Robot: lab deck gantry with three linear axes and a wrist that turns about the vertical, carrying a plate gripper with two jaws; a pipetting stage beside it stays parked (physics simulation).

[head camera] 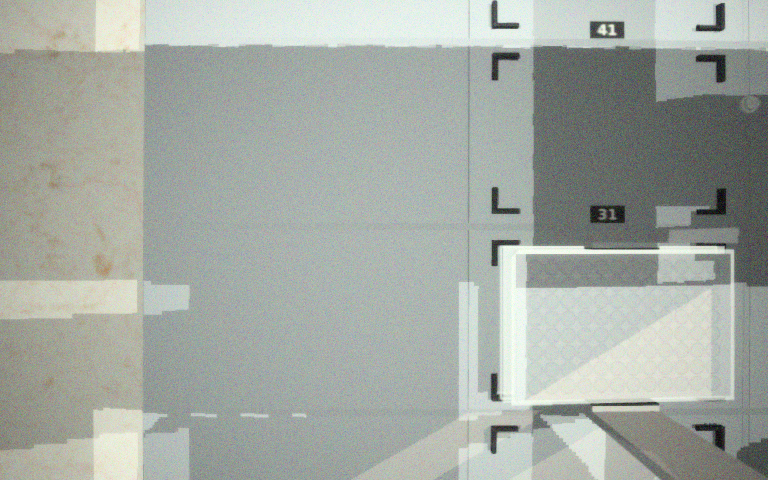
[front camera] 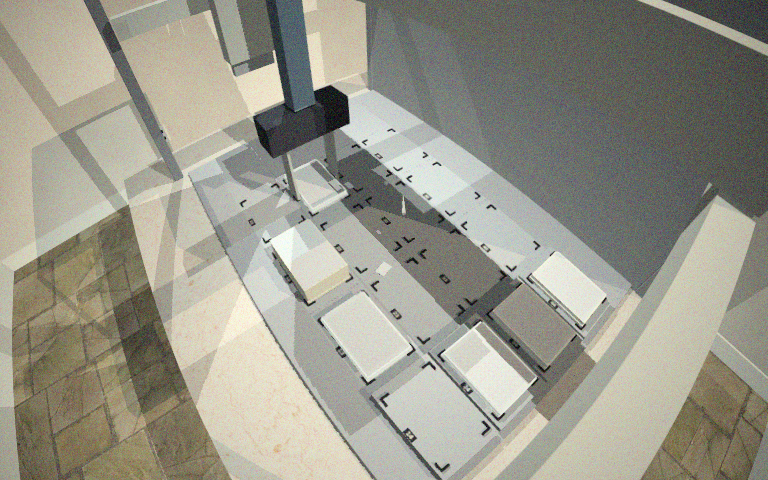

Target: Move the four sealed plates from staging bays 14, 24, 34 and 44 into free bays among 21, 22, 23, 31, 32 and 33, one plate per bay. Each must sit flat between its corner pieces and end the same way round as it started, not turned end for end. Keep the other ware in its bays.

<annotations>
My gripper shows in the head camera view and in the front camera view. A tall box shows in the front camera view [315, 267]; in the head camera view it is out of frame. One and the same spot on my gripper: [head camera: 653, 438] is [front camera: 289, 180].
</annotations>
